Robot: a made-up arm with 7 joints.
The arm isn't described. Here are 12 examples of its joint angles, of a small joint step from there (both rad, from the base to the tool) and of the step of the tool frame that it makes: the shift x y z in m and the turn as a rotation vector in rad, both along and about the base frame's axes.
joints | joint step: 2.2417 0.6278 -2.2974 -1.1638 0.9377 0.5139 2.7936 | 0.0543 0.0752 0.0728 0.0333 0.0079 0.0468 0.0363
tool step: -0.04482 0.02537 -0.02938 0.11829 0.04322 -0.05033
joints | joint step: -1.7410 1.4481 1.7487 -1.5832 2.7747 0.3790 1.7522 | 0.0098 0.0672 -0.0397 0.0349 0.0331 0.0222 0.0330
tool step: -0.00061 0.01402 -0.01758 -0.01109 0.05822 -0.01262
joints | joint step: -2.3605 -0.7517 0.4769 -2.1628 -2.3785 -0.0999 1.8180 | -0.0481 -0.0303 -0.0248 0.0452 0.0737 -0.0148 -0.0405
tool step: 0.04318 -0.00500 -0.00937 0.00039 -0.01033 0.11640
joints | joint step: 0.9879 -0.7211 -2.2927 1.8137 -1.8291 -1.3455 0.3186 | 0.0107 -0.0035 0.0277 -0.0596 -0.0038 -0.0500 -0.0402
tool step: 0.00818 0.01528 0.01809 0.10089 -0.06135 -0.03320
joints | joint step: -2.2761 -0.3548 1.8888 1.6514 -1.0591 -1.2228 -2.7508 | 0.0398 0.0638 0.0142 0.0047 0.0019 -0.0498 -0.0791
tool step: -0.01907 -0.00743 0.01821 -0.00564 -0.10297 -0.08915
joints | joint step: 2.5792 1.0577 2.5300 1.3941 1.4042 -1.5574 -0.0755 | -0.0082 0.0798 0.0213 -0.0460 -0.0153 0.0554 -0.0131
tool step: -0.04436 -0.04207 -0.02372 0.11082 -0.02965 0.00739
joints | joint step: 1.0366 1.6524 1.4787 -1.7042 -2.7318 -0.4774 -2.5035 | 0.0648 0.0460 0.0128 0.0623 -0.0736 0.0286 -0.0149
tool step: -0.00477 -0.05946 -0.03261 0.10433 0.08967 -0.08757
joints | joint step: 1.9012 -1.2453 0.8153 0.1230 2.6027 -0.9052 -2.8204 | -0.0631 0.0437 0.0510 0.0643 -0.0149 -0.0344 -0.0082
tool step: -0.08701 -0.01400 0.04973 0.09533 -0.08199 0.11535
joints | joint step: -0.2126 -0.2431 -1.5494 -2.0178 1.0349 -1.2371 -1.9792 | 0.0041 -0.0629 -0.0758 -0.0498 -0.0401 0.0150 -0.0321
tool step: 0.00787 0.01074 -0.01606 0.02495 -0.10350 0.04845
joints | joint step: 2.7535 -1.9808 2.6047 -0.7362 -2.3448 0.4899 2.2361 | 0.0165 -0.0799 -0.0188 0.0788 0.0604 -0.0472 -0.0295
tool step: 0.00171 -0.00438 -0.11330 -0.05718 0.19734 0.00394
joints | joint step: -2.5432 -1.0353 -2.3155 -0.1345 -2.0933 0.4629 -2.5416 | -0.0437 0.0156 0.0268 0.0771 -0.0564 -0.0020 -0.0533
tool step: 0.00829 0.00827 -0.00171 0.11585 0.00273 0.03205
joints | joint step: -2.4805 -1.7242 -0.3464 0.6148 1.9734 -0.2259 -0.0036 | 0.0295 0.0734 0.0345 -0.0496 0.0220 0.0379 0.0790
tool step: -0.01052 -0.00874 0.05433 -0.09543 0.09242 -0.01838
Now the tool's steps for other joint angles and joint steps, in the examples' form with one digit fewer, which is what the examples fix.
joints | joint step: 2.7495 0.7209 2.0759 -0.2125 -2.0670 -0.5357 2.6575 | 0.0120 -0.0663 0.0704 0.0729 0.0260 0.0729 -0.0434
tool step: 0.0374 0.0538 0.0544 -0.0041 0.0293 -0.0941
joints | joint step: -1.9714 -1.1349 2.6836 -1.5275 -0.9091 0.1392 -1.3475 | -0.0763 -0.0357 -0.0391 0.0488 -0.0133 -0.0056 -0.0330
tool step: 0.0432 -0.0451 -0.0173 0.0611 0.0070 0.1537
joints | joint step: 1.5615 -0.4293 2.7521 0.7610 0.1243 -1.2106 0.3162 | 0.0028 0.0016 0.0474 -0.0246 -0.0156 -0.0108 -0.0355
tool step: 0.0179 -0.0020 0.0076 0.0331 0.0038 -0.0083
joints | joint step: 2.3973 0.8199 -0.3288 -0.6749 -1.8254 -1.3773 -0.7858 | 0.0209 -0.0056 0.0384 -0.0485 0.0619 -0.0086 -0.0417
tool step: 0.0116 0.0307 0.0103 -0.0488 0.0548 -0.1205
